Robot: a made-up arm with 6 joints. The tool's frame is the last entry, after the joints. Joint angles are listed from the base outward.
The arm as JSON. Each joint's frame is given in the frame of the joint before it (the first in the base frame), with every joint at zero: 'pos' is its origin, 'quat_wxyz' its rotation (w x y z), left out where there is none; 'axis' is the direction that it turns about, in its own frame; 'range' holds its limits. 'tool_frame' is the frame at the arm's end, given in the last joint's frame.
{
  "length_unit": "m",
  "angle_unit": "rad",
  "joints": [
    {
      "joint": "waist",
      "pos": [
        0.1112,
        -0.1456,
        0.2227
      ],
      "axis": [
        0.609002,
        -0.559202,
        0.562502
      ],
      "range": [
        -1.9,
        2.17
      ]
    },
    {
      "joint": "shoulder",
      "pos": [
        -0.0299,
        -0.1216,
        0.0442
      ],
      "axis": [
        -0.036,
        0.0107,
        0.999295
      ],
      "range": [
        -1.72,
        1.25
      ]
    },
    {
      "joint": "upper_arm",
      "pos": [
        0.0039,
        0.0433,
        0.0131
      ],
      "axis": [
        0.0,
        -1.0,
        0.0
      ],
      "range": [
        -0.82,
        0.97
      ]
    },
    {
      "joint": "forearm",
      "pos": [
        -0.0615,
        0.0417,
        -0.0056
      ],
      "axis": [
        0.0,
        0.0,
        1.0
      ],
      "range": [
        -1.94,
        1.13
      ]
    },
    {
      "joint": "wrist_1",
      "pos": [
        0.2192,
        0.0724,
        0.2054
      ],
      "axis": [
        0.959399,
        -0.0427,
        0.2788
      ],
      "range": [
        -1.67,
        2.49
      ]
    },
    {
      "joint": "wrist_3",
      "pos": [
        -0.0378,
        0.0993,
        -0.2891
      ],
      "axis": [
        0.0,
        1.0,
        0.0
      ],
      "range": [
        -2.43,
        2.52
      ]
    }
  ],
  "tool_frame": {
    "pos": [
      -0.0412,
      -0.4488,
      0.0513
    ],
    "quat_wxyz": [
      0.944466,
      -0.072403,
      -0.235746,
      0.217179
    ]
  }
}
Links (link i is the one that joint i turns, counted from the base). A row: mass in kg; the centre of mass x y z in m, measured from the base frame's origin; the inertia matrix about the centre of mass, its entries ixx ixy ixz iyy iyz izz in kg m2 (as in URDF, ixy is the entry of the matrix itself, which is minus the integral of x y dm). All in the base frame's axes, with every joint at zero. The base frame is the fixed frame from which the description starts. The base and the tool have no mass.
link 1: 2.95; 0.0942 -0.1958 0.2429; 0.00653 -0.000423 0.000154 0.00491 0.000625 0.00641
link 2: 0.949; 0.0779 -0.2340 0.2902; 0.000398 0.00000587 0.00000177 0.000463 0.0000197 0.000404
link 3: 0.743; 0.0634 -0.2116 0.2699; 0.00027 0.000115 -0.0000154 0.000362 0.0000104 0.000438
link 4: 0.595; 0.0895 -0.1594 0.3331; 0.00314 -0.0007 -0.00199 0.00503 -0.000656 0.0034
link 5: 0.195; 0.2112 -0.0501 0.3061; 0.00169 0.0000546 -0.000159 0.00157 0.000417 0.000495
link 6: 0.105; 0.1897 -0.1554 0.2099; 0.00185 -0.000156 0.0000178 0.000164 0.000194 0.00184
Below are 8 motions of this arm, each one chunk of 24 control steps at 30 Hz.
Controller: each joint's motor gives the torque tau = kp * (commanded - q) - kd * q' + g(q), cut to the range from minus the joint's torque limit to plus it. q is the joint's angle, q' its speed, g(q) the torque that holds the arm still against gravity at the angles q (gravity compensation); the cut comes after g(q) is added. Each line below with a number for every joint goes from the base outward.
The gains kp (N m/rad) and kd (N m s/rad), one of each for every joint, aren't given. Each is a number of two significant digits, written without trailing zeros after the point. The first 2 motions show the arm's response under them.
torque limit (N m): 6.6 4.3 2 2.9 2.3 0.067
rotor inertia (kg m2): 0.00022 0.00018 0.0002 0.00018 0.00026 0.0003
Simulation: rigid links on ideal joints. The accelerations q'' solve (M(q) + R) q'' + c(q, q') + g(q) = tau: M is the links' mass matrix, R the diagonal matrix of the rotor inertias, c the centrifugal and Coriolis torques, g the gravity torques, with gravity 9.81 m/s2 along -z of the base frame. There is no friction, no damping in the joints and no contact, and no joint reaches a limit. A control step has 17 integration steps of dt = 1/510 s. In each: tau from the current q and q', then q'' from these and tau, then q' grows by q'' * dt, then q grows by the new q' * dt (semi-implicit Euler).
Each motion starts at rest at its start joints. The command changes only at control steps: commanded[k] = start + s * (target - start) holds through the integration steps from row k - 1 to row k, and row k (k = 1, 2, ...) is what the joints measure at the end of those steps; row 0 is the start. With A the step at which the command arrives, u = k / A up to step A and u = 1 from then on. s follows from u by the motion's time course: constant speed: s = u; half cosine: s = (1 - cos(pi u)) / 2; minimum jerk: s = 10 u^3 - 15 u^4 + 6 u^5; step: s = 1 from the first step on.
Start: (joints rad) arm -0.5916 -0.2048 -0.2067 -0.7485 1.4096 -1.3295
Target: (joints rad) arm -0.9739 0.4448 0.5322 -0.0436 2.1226 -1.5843
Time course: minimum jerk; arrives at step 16
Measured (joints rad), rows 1 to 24:
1: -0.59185 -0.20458 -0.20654 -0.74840 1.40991 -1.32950
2: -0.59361 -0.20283 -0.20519 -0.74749 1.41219 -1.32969
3: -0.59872 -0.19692 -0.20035 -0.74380 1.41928 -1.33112
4: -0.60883 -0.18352 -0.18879 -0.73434 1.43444 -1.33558
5: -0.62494 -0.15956 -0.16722 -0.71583 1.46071 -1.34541
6: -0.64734 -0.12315 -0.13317 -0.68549 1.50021 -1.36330
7: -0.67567 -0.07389 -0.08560 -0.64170 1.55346 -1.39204
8: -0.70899 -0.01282 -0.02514 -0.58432 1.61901 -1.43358
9: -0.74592 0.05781 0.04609 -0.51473 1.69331 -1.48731
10: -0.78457 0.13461 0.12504 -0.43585 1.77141 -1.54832
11: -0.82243 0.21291 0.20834 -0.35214 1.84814 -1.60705
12: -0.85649 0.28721 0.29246 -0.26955 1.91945 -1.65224
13: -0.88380 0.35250 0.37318 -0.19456 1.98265 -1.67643
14: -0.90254 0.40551 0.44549 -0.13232 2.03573 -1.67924
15: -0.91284 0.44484 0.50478 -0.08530 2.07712 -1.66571
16: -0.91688 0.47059 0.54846 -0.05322 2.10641 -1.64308
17: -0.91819 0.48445 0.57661 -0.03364 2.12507 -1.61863
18: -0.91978 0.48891 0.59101 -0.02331 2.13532 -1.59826
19: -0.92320 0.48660 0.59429 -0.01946 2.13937 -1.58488
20: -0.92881 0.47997 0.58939 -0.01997 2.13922 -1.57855
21: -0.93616 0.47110 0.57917 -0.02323 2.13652 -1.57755
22: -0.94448 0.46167 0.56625 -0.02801 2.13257 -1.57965
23: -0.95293 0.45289 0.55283 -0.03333 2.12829 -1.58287
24: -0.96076 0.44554 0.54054 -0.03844 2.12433 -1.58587
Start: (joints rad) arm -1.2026 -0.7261 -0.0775 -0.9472 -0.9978 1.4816
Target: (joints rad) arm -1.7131 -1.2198 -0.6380 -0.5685 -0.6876 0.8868
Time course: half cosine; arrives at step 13
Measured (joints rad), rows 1 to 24:
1: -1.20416 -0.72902 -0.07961 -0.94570 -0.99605 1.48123
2: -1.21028 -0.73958 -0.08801 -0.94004 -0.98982 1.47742
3: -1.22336 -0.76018 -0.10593 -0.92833 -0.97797 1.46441
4: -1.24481 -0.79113 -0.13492 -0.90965 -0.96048 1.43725
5: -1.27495 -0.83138 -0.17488 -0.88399 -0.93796 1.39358
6: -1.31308 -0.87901 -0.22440 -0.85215 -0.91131 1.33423
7: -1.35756 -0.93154 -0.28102 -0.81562 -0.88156 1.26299
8: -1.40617 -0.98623 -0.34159 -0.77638 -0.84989 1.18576
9: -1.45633 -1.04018 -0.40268 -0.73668 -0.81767 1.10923
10: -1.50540 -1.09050 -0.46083 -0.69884 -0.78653 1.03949
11: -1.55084 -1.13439 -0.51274 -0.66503 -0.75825 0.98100
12: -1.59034 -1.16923 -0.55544 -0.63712 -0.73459 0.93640
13: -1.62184 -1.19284 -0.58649 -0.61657 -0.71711 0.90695
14: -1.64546 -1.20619 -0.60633 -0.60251 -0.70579 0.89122
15: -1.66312 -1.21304 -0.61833 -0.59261 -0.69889 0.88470
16: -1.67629 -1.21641 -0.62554 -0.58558 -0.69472 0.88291
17: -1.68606 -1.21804 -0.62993 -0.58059 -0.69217 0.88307
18: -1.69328 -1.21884 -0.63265 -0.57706 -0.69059 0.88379
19: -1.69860 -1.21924 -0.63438 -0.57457 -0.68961 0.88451
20: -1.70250 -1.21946 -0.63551 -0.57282 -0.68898 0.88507
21: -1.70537 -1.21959 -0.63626 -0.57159 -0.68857 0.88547
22: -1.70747 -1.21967 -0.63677 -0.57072 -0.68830 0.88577
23: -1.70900 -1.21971 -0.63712 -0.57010 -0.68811 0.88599
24: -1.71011 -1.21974 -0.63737 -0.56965 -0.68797 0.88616
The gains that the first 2 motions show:
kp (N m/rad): 26 20 9.5 14 11 0.25
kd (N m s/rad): 3 1.2 0.77 1.3 0.86 0.017
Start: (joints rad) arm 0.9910 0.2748 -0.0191 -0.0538 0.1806 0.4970
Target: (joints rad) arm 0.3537 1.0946 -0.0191 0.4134 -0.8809 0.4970
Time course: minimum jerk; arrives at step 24
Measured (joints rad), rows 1 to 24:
1: 0.99091 0.27495 -0.01906 -0.05376 0.18039 0.49703
2: 0.99024 0.27614 -0.01884 -0.05340 0.17882 0.49724
3: 0.98813 0.27994 -0.01837 -0.05210 0.17394 0.49773
4: 0.98359 0.28819 -0.01772 -0.04903 0.16368 0.49842
5: 0.97567 0.30254 -0.01706 -0.04325 0.14626 0.49904
6: 0.96358 0.32423 -0.01656 -0.03393 0.12040 0.49922
7: 0.94676 0.35391 -0.01640 -0.02049 0.08543 0.49858
8: 0.92492 0.39170 -0.01671 -0.00262 0.04120 0.49690
9: 0.89803 0.43711 -0.01754 0.01963 -0.01189 0.49415
10: 0.86639 0.48918 -0.01882 0.04590 -0.07299 0.49056
11: 0.83051 0.54658 -0.02042 0.07555 -0.14086 0.48656
12: 0.79113 0.60769 -0.02210 0.10777 -0.21395 0.48274
13: 0.74915 0.67071 -0.02361 0.14162 -0.29045 0.47977
14: 0.70558 0.73382 -0.02471 0.17616 -0.36839 0.47818
15: 0.66147 0.79526 -0.02525 0.21045 -0.44576 0.47830
16: 0.61790 0.85339 -0.02517 0.24365 -0.52052 0.48018
17: 0.57589 0.90674 -0.02451 0.27497 -0.59076 0.48356
18: 0.53644 0.95412 -0.02343 0.30370 -0.65474 0.48794
19: 0.50039 0.99459 -0.02209 0.32925 -0.71103 0.49273
20: 0.46848 1.02753 -0.02071 0.35115 -0.75857 0.49734
21: 0.44122 1.05275 -0.01948 0.36910 -0.79680 0.50129
22: 0.41883 1.07053 -0.01853 0.38302 -0.82574 0.50424
23: 0.40124 1.08170 -0.01800 0.39311 -0.84610 0.50600
24: 0.38793 1.08773 -0.01792 0.39991 -0.85937 0.50648

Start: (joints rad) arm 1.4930 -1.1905 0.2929 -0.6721 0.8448 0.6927
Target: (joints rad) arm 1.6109 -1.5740 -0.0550 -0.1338 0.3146 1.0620
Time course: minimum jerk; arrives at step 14
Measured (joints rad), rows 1 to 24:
1: 1.49306 -1.19095 0.29291 -0.67158 0.84439 0.69296
2: 1.49353 -1.19404 0.29264 -0.66800 0.84143 0.69503
3: 1.49494 -1.20268 0.29047 -0.65790 0.83264 0.70181
4: 1.49791 -1.21928 0.28364 -0.63837 0.81474 0.71625
5: 1.50289 -1.24507 0.26924 -0.60780 0.78540 0.74006
6: 1.51011 -1.27989 0.24524 -0.56623 0.74390 0.77320
7: 1.51952 -1.32225 0.21119 -0.51544 0.69133 0.81406
8: 1.53080 -1.36951 0.16867 -0.45864 0.63054 0.85983
9: 1.54332 -1.41816 0.12113 -0.39995 0.56580 0.90692
10: 1.55624 -1.46430 0.07321 -0.34359 0.50223 0.95155
11: 1.56861 -1.50421 0.02961 -0.29322 0.44495 0.99033
12: 1.57955 -1.53510 -0.00596 -0.25137 0.39812 1.02084
13: 1.58845 -1.55575 -0.03156 -0.21911 0.36400 1.04204
14: 1.59513 -1.56709 -0.04724 -0.19560 0.34217 1.05451
15: 1.59989 -1.57205 -0.05502 -0.17819 0.32963 1.06047
16: 1.60324 -1.57343 -0.05785 -0.16496 0.32303 1.06267
17: 1.60563 -1.57319 -0.05818 -0.15493 0.31984 1.06316
18: 1.60733 -1.57252 -0.05755 -0.14751 0.31837 1.06309
19: 1.60854 -1.57201 -0.05673 -0.14226 0.31765 1.06291
20: 1.60939 -1.57185 -0.05604 -0.13873 0.31718 1.06276
21: 1.60995 -1.57201 -0.05557 -0.13651 0.31675 1.06264
22: 1.61031 -1.57238 -0.05529 -0.13521 0.31632 1.06253
23: 1.61053 -1.57282 -0.05515 -0.13453 0.31590 1.06241
24: 1.61066 -1.57324 -0.05509 -0.13420 0.31551 1.06229

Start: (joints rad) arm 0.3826 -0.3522 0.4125 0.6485 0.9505 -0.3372
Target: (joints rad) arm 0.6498 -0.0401 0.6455 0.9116 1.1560 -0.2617
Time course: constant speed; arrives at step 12
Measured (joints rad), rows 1 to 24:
1: 0.38511 -0.35056 0.41581 0.64938 0.95253 -0.33480
2: 0.39149 -0.34364 0.42324 0.65326 0.95774 -0.32782
3: 0.40167 -0.32991 0.43440 0.66163 0.96676 -0.31791
4: 0.41527 -0.30953 0.44868 0.67495 0.97962 -0.30770
5: 0.43174 -0.28371 0.46539 0.69278 0.99577 -0.29900
6: 0.45052 -0.25410 0.48380 0.71417 1.01431 -0.29237
7: 0.47104 -0.22236 0.50325 0.73794 1.03426 -0.28754
8: 0.49279 -0.18993 0.52321 0.76301 1.05475 -0.28381
9: 0.51529 -0.15785 0.54331 0.78847 1.07511 -0.28043
10: 0.53818 -0.12680 0.56333 0.81369 1.09492 -0.27682
11: 0.56118 -0.09710 0.58317 0.83828 1.11399 -0.27262
12: 0.58408 -0.06878 0.60280 0.86210 1.13231 -0.26767
13: 0.60445 -0.04310 0.61913 0.88457 1.14697 -0.26533
14: 0.62110 -0.02334 0.63152 0.90359 1.15767 -0.26786
15: 0.63393 -0.01091 0.64036 0.91776 1.16449 -0.27314
16: 0.64309 -0.00564 0.64622 0.92674 1.16787 -0.27804
17: 0.64898 -0.00629 0.64966 0.93094 1.16854 -0.28048
18: 0.65215 -0.01109 0.65117 0.93126 1.16732 -0.27987
19: 0.65329 -0.01822 0.65127 0.92883 1.16498 -0.27675
20: 0.65307 -0.02604 0.65042 0.92482 1.16218 -0.27221
21: 0.65209 -0.03331 0.64909 0.92026 1.15942 -0.26735
22: 0.65085 -0.03920 0.64765 0.91595 1.15704 -0.26304
23: 0.64967 -0.04336 0.64636 0.91239 1.15525 -0.25979
24: 0.64875 -0.04575 0.64538 0.90986 1.15410 -0.25778

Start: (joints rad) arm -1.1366 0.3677 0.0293 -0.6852 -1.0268 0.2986
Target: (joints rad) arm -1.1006 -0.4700 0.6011 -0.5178 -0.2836 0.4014
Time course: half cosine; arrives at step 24
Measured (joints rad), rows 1 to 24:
1: -1.13661 0.36634 0.02985 -0.68488 -1.02598 0.29936
2: -1.13663 0.36122 0.03218 -0.68385 -1.02262 0.30176
3: -1.13659 0.35078 0.03741 -0.68199 -1.01529 0.30554
4: -1.13639 0.33434 0.04628 -0.67925 -1.00315 0.30994
5: -1.13596 0.31172 0.05915 -0.67561 -0.98582 0.31434
6: -1.13525 0.28309 0.07612 -0.67104 -0.96328 0.31843
7: -1.13425 0.24884 0.09702 -0.66556 -0.93569 0.32217
8: -1.13295 0.20951 0.12157 -0.65917 -0.90343 0.32562
9: -1.13138 0.16576 0.14937 -0.65192 -0.86698 0.32888
10: -1.12957 0.11834 0.17994 -0.64388 -0.82693 0.33207
11: -1.12754 0.06807 0.21275 -0.63512 -0.78397 0.33526
12: -1.12534 0.01582 0.24724 -0.62574 -0.73880 0.33856
13: -1.12302 -0.03753 0.28283 -0.61588 -0.69221 0.34205
14: -1.12061 -0.09107 0.31894 -0.60570 -0.64499 0.34583
15: -1.11818 -0.14389 0.35497 -0.59536 -0.59796 0.34997
16: -1.11577 -0.19511 0.39034 -0.58505 -0.55191 0.35451
17: -1.11342 -0.24387 0.42446 -0.57497 -0.50766 0.35945
18: -1.11119 -0.28934 0.45677 -0.56531 -0.46595 0.36471
19: -1.10912 -0.33076 0.48671 -0.55625 -0.42751 0.37018
20: -1.10724 -0.36741 0.51377 -0.54797 -0.39298 0.37566
21: -1.10558 -0.39867 0.53747 -0.54063 -0.36296 0.38094
22: -1.10416 -0.42400 0.55739 -0.53435 -0.33795 0.38580
23: -1.10301 -0.44295 0.57316 -0.52925 -0.31837 0.38999
24: -1.10212 -0.45520 0.58450 -0.52541 -0.30453 0.39331

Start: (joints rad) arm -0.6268 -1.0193 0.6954 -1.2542 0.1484 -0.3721
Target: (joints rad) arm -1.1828 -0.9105 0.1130 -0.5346 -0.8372 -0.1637
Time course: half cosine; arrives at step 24
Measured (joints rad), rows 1 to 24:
1: -0.62727 -1.01918 0.69507 -1.25344 0.14722 -0.37256
2: -0.62921 -1.01865 0.69330 -1.25042 0.14258 -0.37368
3: -0.63348 -1.01747 0.68869 -1.24394 0.13268 -0.37462
4: -0.64064 -1.01547 0.68025 -1.23320 0.11646 -0.37433
5: -0.65101 -1.01256 0.66747 -1.21773 0.09344 -0.37219
6: -0.66475 -1.00876 0.65025 -1.19739 0.06359 -0.36799
7: -0.68187 -1.00413 0.62875 -1.17226 0.02718 -0.36180
8: -0.70227 -0.99875 0.60331 -1.14263 -0.01532 -0.35383
9: -0.72574 -0.99276 0.57438 -1.10892 -0.06328 -0.34429
10: -0.75201 -0.98630 0.54251 -1.07171 -0.11597 -0.33333
11: -0.78069 -0.97951 0.50829 -1.03164 -0.17256 -0.32111
12: -0.81139 -0.97252 0.47236 -0.98942 -0.23215 -0.30778
13: -0.84362 -0.96548 0.43537 -0.94576 -0.29374 -0.29348
14: -0.87688 -0.95849 0.39797 -0.90141 -0.35631 -0.27842
15: -0.91063 -0.95167 0.36083 -0.85710 -0.41880 -0.26284
16: -0.94432 -0.94511 0.32458 -0.81355 -0.48010 -0.24703
17: -0.97737 -0.93889 0.28981 -0.77143 -0.53915 -0.23133
18: -1.00922 -0.93309 0.25711 -0.73142 -0.59489 -0.21606
19: -1.03931 -0.92781 0.22698 -0.69416 -0.64634 -0.20158
20: -1.06710 -0.92310 0.19991 -0.66025 -0.69259 -0.18821
21: -1.09212 -0.91906 0.17632 -0.63026 -0.73283 -0.17626
22: -1.11391 -0.91575 0.15660 -0.60470 -0.76635 -0.16600
23: -1.13210 -0.91324 0.14107 -0.58402 -0.79260 -0.15766
24: -1.14637 -0.91159 0.12998 -0.56862 -0.81114 -0.15143

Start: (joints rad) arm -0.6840 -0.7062 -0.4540 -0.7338 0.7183 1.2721
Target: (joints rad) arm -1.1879 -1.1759 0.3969 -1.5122 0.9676 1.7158
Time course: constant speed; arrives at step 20
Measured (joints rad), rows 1 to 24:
1: -0.68799 -0.70888 -0.44834 -0.73816 0.72175 1.27704
2: -0.69692 -0.71843 -0.43154 -0.75073 0.72888 1.28993
3: -0.71018 -0.73535 -0.40441 -0.77212 0.73893 1.30935
4: -0.72699 -0.75796 -0.36987 -0.80112 0.75068 1.33304
5: -0.74649 -0.78394 -0.33083 -0.83576 0.76306 1.35876
6: -0.76794 -0.81125 -0.28948 -0.87402 0.77536 1.38476
7: -0.79071 -0.83852 -0.24715 -0.91420 0.78732 1.40992
8: -0.81432 -0.86503 -0.20450 -0.95508 0.79901 1.43381
9: -0.83845 -0.89058 -0.16182 -0.99592 0.81060 1.45655
10: -0.86287 -0.91524 -0.11915 -1.03636 0.82227 1.47853
11: -0.88746 -0.93922 -0.07648 -1.07632 0.83413 1.50020
12: -0.91217 -0.96277 -0.03381 -1.11584 0.84619 1.52189
13: -0.93695 -0.98608 0.00889 -1.15506 0.85843 1.54378
14: -0.96181 -1.00928 0.05160 -1.19408 0.87079 1.56589
15: -0.98672 -1.03245 0.09433 -1.23302 0.88322 1.58817
16: -1.01169 -1.05564 0.13707 -1.27193 0.89568 1.61053
17: -1.03670 -1.07884 0.17982 -1.31085 0.90816 1.63290
18: -1.06177 -1.10206 0.22259 -1.34977 0.92064 1.65522
19: -1.08687 -1.12528 0.26538 -1.38870 0.93314 1.67747
20: -1.11202 -1.14850 0.30820 -1.42763 0.94565 1.69965
21: -1.13437 -1.16692 0.34798 -1.46231 0.95559 1.71305
22: -1.15225 -1.17825 0.37878 -1.48813 0.96276 1.71437
23: -1.16552 -1.18355 0.39890 -1.50465 0.96753 1.70972
24: -1.17467 -1.18475 0.40946 -1.51356 0.97030 1.70516

